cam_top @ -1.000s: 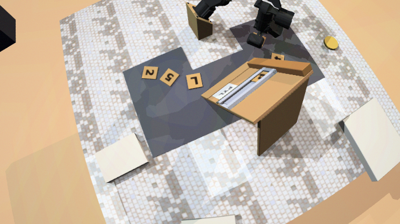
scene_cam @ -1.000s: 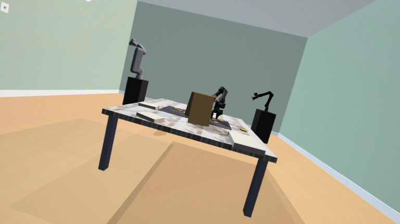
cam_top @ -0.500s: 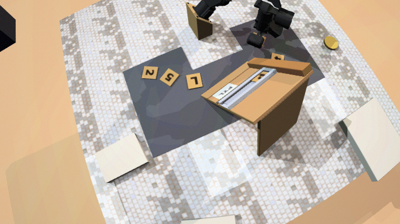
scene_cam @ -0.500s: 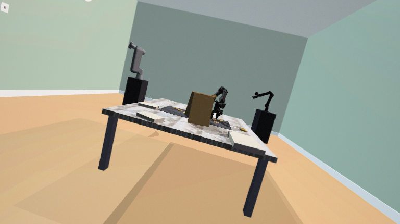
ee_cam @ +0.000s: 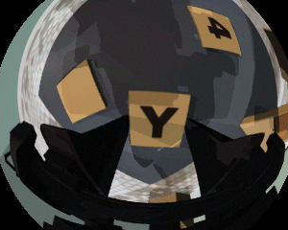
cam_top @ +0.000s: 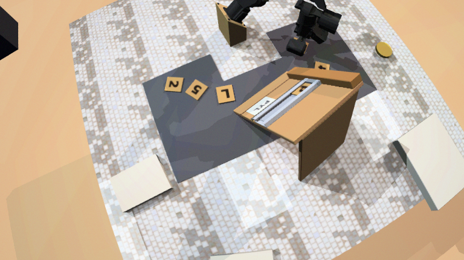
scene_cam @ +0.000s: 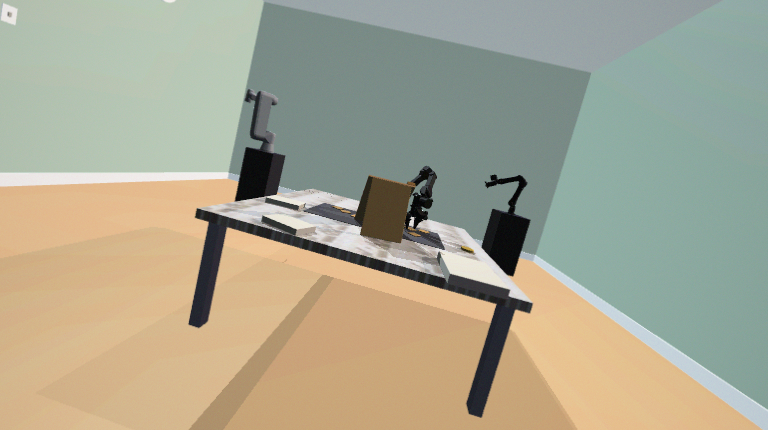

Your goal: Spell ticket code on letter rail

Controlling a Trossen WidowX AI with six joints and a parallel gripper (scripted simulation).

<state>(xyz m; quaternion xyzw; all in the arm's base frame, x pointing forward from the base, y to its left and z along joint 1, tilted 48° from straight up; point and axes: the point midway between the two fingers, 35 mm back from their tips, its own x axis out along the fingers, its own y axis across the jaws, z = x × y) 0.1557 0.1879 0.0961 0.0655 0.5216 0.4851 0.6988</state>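
Now: the P tile 21 cm ahead of my gripper tip, 16 cm to the right of it and 16 cm above it. From my gripper tip the other things lie so: Y tile (right at my gripper tip); then 4 tile (12 cm ahead, 2 cm to the left); then blank tile (9 cm to the left, 3 cm behind).
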